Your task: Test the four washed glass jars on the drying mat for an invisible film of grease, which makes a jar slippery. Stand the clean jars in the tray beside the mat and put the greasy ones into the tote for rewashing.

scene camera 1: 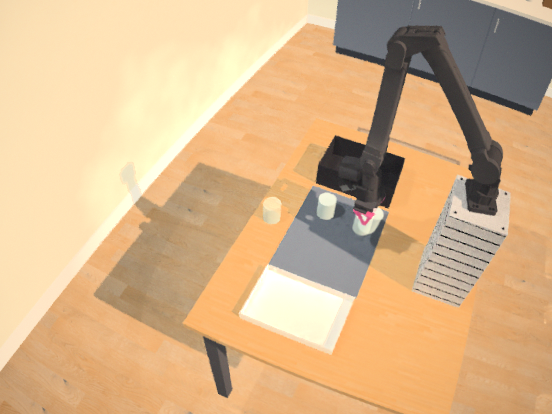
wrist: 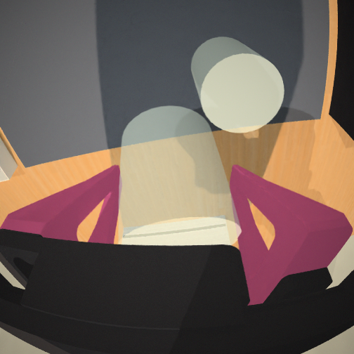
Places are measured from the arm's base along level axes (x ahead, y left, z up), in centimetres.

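Where they show: gripper, fingertip midpoint: (scene camera 1: 368, 218); arm's base, origin of the base link: (scene camera 1: 480, 198).
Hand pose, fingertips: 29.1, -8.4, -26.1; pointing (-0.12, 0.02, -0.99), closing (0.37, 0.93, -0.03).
Note:
Each offset is from my fingertips to the centre of the thing, as dx, dy, dz. "spot": to the spot under its first point. Level surfaces: height alone.
My gripper (scene camera 1: 369, 214) (wrist: 175, 173) is shut on a translucent pale glass jar @(-0.8, +0.5, +0.1) (scene camera 1: 378, 216) (wrist: 170, 187), held between the pink fingers over the mat's tote-side right part. A second jar (scene camera 1: 362, 226) (wrist: 242, 93) stands on the grey mat @(dz -12.4) (scene camera 1: 310, 255) (wrist: 45, 100), close beside the held jar; they overlap in the scene view, so whether they touch is unclear. A third jar @(+14.5, -9.7, -8.7) (scene camera 1: 326, 206) stands on the mat near the tote. A fourth jar @(+32.9, -3.1, -9.0) (scene camera 1: 272, 211) stands on the wooden table, left of the mat. No grease is visible on the jars.
The black tote @(spot: +17.3, -23.4, -5.2) (scene camera 1: 325, 172) stands at the mat's far end, partly behind the arm. The shallow white tray @(spot: +2.2, +33.1, -12.4) (scene camera 1: 342, 322) adjoins the mat's near end and holds no jar. The arm's base stands on a grey slatted pedestal (scene camera 1: 457, 250) at the table's right.

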